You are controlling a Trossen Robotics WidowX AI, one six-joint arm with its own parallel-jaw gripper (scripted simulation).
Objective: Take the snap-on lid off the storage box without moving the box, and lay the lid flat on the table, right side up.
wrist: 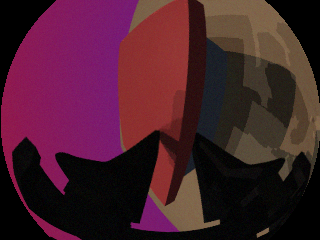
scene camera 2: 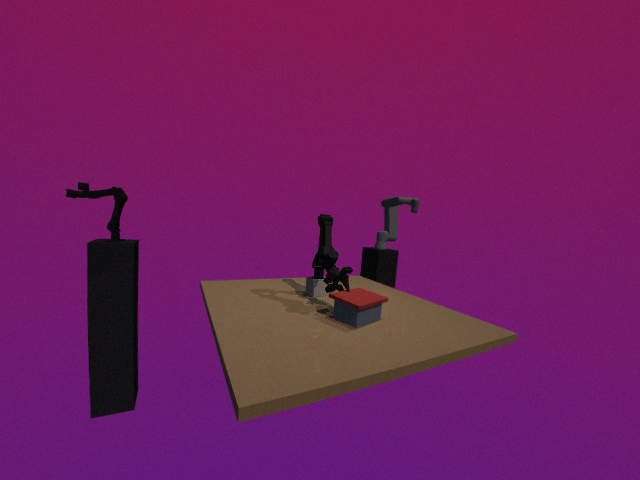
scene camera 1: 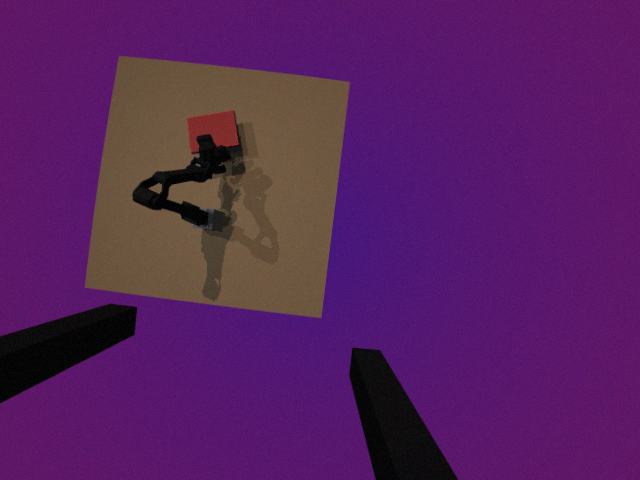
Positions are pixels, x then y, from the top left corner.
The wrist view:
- my gripper: 176, 136
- red lid: 162, 61
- storage box: 216, 71
